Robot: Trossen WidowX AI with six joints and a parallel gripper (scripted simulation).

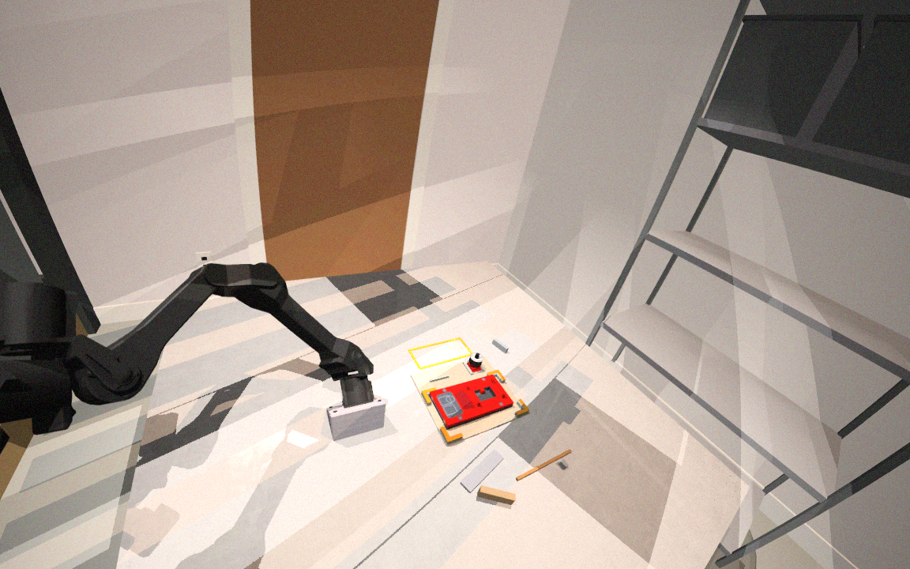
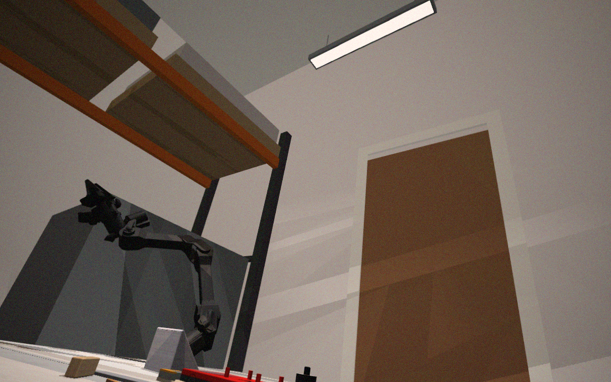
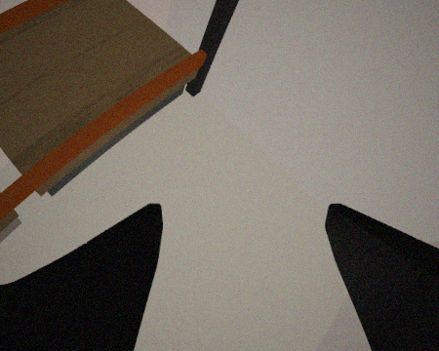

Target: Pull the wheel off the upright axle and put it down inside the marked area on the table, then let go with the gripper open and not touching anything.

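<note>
The wheel lies 760 mm ahead of my gripper tip, 380 mm to the left of it and 470 mm below it. Round my gripper tip: wood block (640 mm ahead, 30 mm to the left, 500 mm below); then wooden stick (790 mm ahead, 50 mm to the left, 500 mm below).
</note>
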